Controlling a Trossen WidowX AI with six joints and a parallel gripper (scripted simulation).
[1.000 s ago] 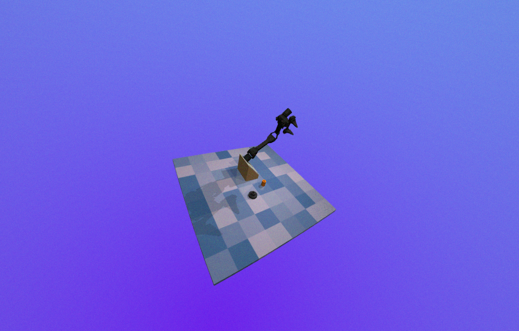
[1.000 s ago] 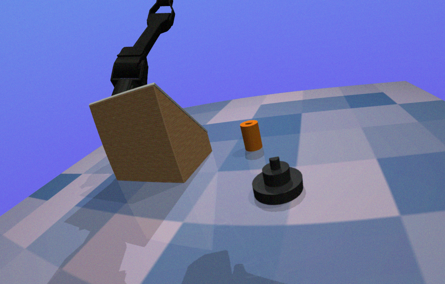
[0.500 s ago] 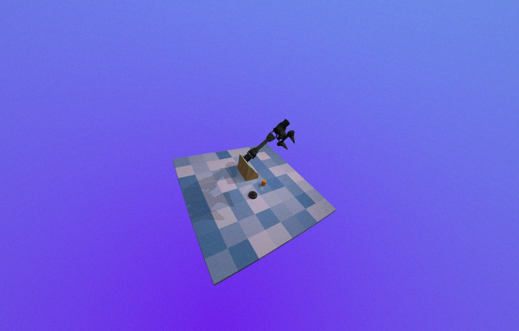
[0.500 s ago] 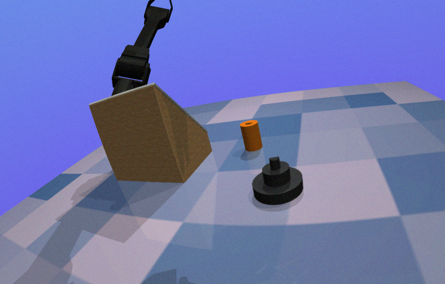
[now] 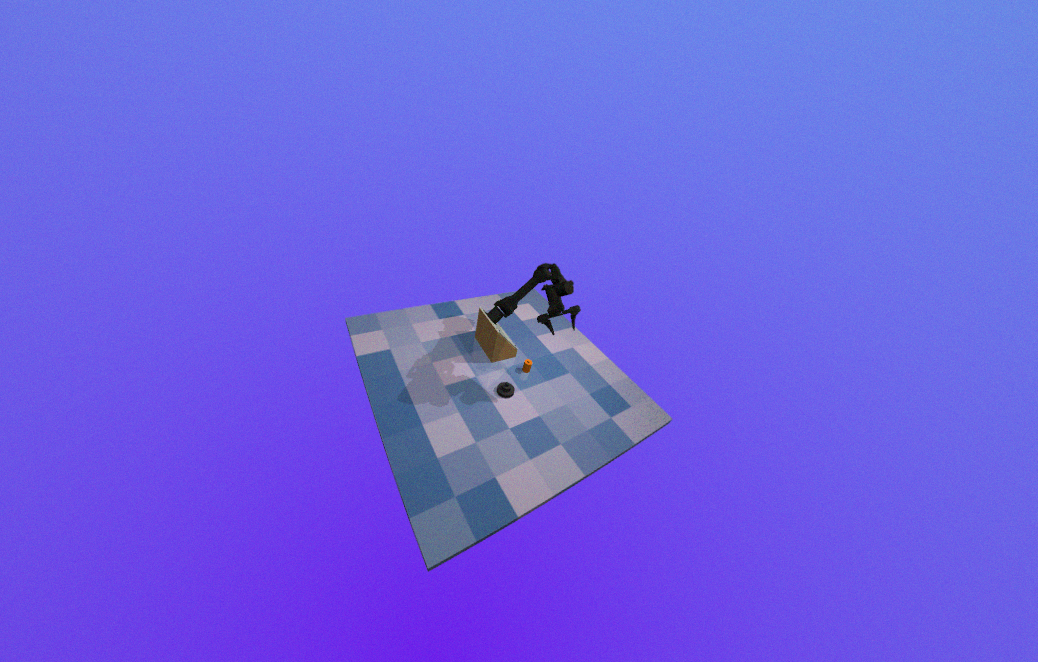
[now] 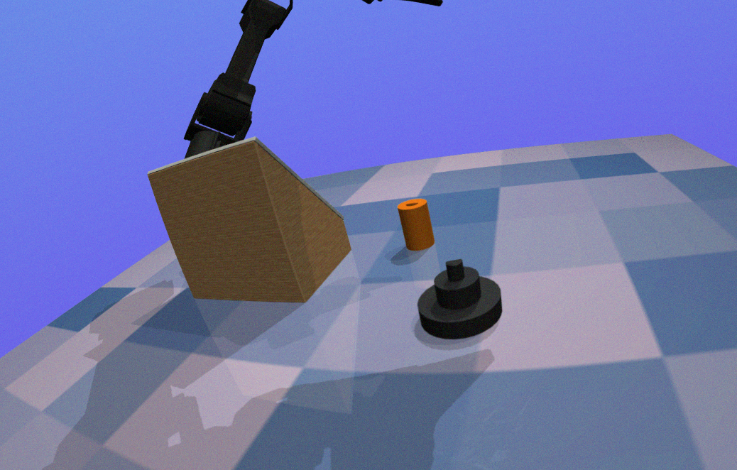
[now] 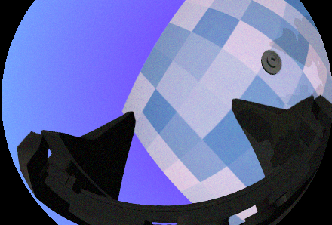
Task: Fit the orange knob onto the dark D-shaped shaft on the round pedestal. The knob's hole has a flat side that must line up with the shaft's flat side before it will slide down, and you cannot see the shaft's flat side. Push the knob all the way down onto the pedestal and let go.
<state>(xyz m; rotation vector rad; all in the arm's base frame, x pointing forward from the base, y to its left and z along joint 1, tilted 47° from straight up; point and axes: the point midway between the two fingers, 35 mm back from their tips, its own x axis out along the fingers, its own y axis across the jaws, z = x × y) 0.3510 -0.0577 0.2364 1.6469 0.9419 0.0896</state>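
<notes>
My gripper tip is now 310 mm above the orange knob, 130 mm past it and 30 mm to the left of it. From my gripper tip the other things lie so: dark round pedestal 310 mm below, 210 mm to the right, 40 mm behind.
</notes>
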